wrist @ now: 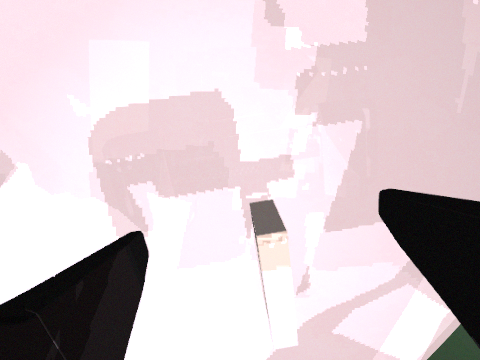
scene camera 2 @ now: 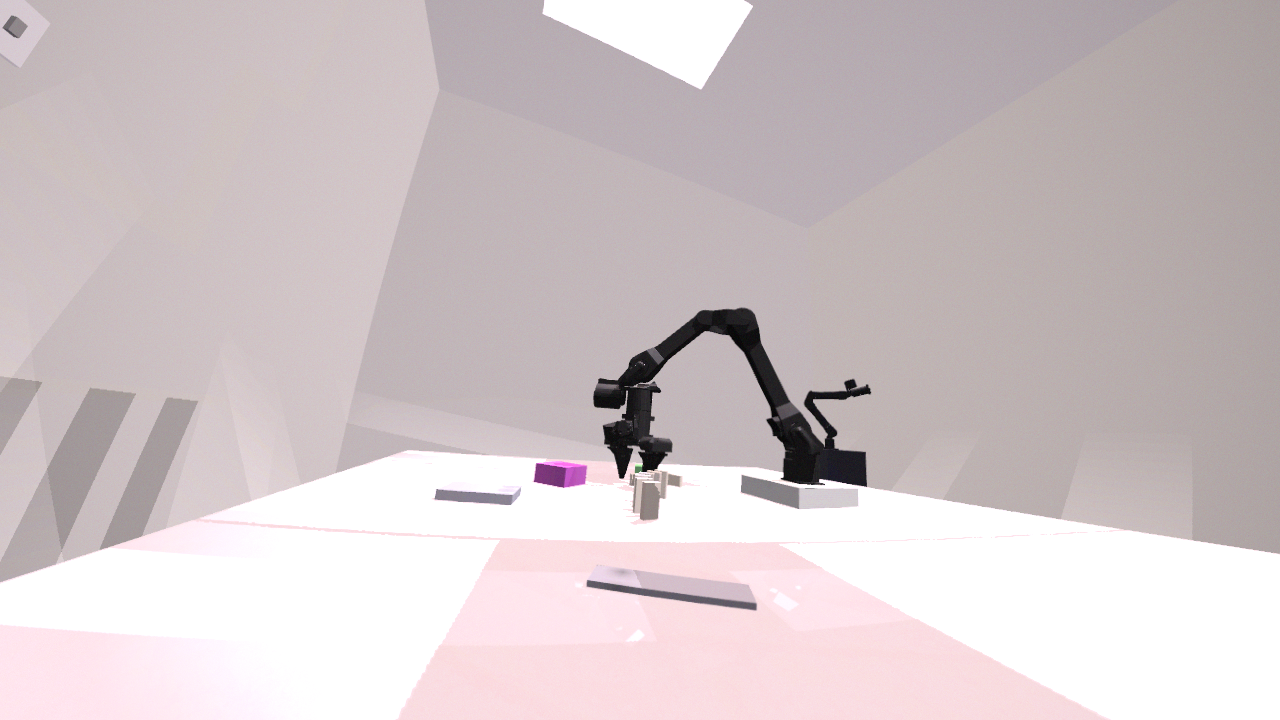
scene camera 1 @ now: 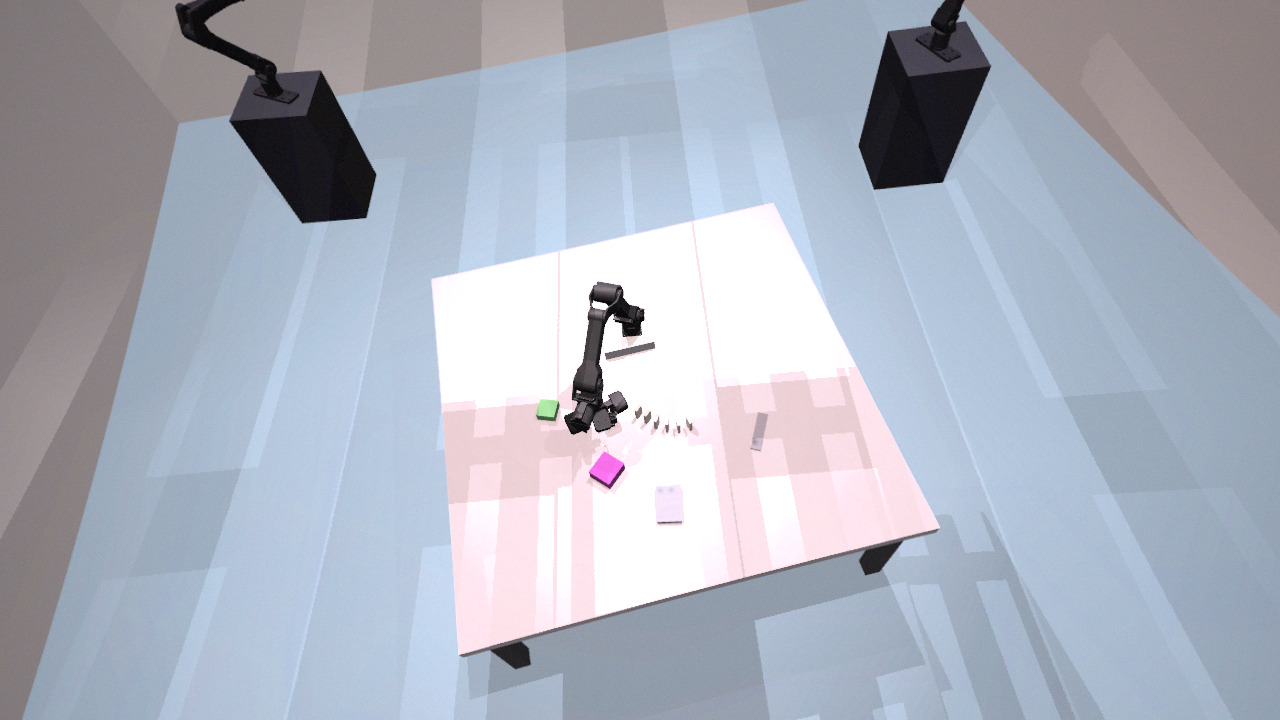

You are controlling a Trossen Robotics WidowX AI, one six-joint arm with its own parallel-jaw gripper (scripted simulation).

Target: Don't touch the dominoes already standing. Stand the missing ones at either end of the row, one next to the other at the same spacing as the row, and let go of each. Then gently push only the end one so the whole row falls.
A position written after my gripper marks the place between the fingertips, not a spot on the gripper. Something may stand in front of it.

My gripper (scene camera 2: pixel 632 482) is open and holds nothing. I also see a flat strip (scene camera 2: pixel 695 590), a magenta block (scene camera 2: pixel 561 474) and a flat plate (scene camera 2: pixel 473 492).
The magenta block also shows in scene camera 1 (scene camera 1: pixel 607 469). The flat plate also shows in scene camera 1 (scene camera 1: pixel 668 498). My gripper is seen too in the wrist view (wrist: pixel 264 222) and in scene camera 1 (scene camera 1: pixel 599 425). The wrist view does not show the flat strip: it is out of frame. The wrist view misses the magenta block: it is out of frame.
